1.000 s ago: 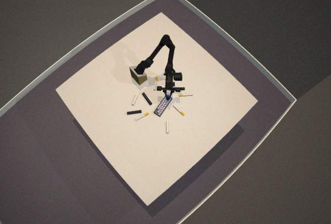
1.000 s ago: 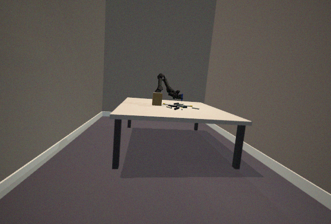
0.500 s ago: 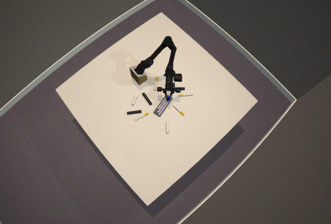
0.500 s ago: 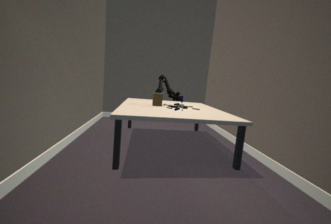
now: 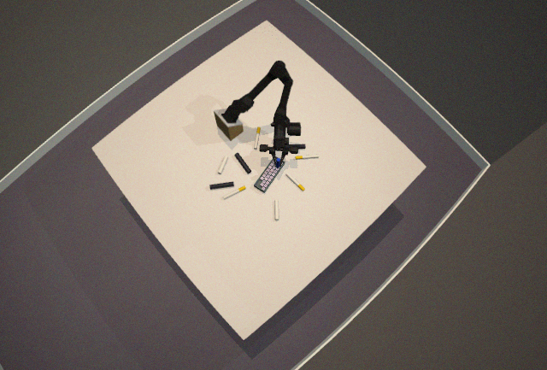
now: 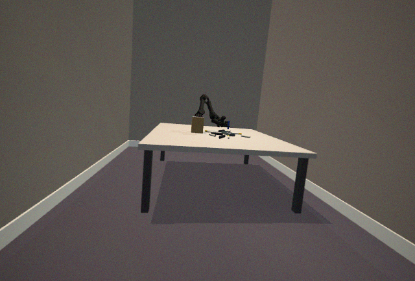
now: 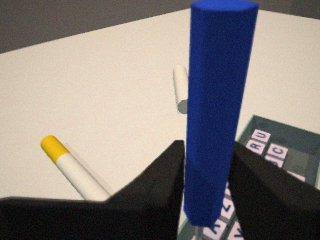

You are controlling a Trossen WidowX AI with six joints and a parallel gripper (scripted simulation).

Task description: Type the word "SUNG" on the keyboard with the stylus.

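Now: gripper tip 70 mm above the S key, 60 mm to the left of it and 10 mm short of it. The rest, counted from my gripper tip: blue stylus: 20 mm below, 10 mm to the left, 10 mm behind.
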